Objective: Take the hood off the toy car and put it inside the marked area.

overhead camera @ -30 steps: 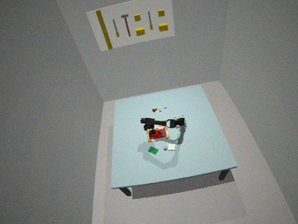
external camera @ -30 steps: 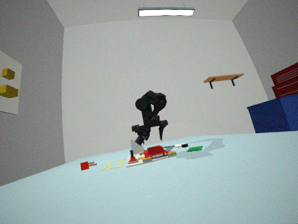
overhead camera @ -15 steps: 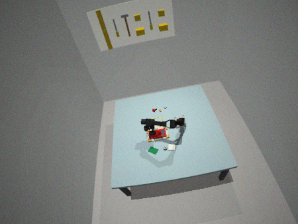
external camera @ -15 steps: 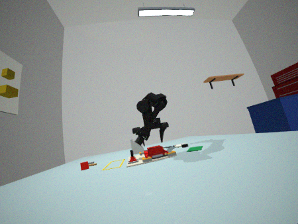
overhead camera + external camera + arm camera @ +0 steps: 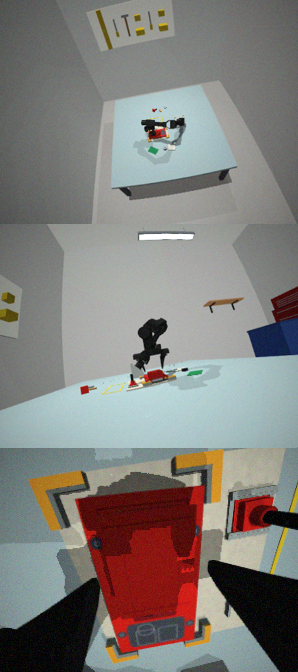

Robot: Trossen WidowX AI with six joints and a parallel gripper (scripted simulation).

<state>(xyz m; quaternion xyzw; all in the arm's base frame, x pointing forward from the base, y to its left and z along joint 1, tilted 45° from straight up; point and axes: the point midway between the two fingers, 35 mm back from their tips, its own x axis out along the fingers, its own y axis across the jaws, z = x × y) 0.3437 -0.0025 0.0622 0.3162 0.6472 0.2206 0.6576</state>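
The red hood is 1 cm below my gripper tip. The rest, counted from my gripper tip: white tile 15 cm behind, 22 cm to the left, 5 cm below; then green tile 6 cm ahead, 20 cm to the left, 5 cm below.
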